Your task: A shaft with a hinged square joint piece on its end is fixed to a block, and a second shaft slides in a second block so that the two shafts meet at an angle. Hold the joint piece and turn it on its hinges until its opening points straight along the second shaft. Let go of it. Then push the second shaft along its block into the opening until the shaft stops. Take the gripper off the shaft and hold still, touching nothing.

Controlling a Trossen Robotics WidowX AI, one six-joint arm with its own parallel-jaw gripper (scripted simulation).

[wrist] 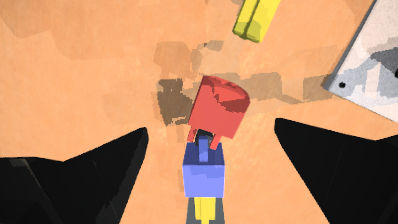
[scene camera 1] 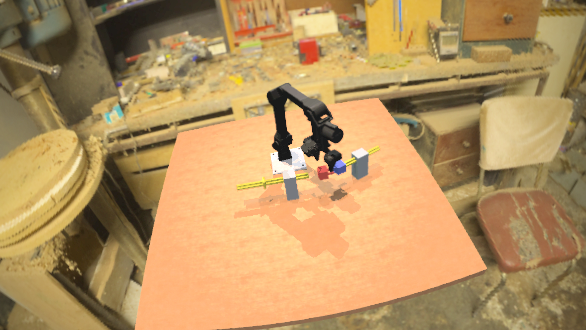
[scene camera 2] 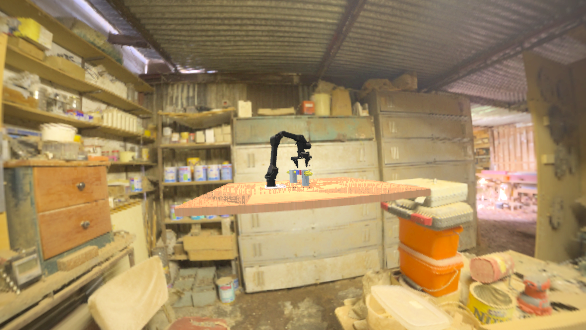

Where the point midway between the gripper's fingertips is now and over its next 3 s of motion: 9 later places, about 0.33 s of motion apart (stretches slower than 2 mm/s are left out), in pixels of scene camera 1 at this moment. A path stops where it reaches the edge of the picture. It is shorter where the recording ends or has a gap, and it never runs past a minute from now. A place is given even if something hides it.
My gripper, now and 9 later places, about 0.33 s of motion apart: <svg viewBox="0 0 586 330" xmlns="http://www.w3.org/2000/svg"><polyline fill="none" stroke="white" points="324,165 323,157 321,150 320,150 314,155 308,159 302,162 300,163 286,168 248,175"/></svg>
